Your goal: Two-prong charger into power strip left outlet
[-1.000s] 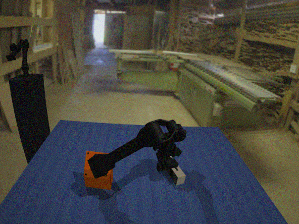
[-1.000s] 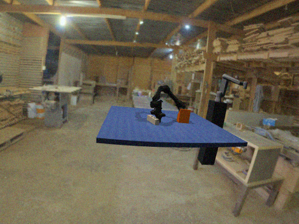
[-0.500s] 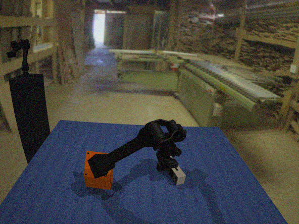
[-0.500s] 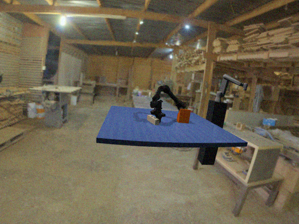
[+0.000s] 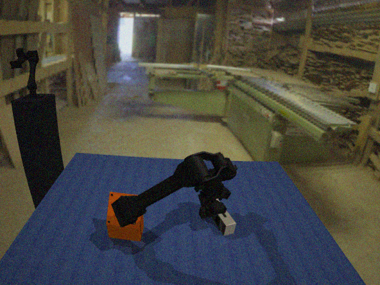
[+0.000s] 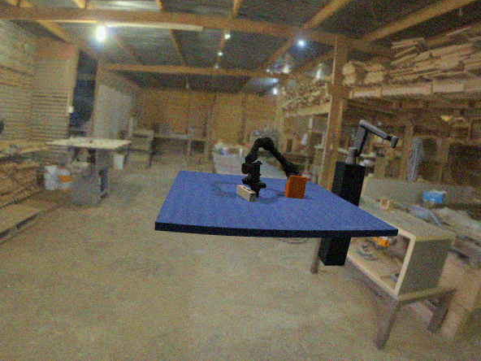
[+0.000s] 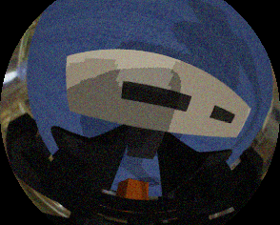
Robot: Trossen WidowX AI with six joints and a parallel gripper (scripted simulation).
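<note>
My gripper tip is 2 cm short of the black two-prong charger, 1 cm to the right of it and 1 cm below it.
</note>
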